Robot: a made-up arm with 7 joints. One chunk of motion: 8 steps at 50 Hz.
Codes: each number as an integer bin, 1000 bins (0 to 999) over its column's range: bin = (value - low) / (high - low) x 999, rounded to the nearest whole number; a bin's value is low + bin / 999 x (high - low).
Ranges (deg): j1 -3..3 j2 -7..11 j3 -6..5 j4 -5..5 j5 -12..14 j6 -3..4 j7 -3..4
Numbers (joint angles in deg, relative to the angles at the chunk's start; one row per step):
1: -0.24 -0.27 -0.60 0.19 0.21 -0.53 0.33
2: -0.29 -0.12 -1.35 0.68 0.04 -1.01 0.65
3: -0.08 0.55 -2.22 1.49 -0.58 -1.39 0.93
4: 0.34 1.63 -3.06 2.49 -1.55 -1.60 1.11
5: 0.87 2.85 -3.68 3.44 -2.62 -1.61 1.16
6: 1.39 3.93 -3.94 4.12 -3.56 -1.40 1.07
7: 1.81 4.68 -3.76 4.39 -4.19 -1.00 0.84
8: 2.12 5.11 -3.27 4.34 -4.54 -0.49 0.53
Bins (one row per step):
1: 460 374 490 518 469 353 475
2: 451 382 422 567 463 284 521
3: 486 419 343 648 439 230 561
4: 556 479 267 748 402 200 587
5: 644 547 211 843 360 198 594
6: 731 607 187 911 324 228 581
7: 801 648 203 938 300 285 548
8: 852 672 248 933 287 358 504

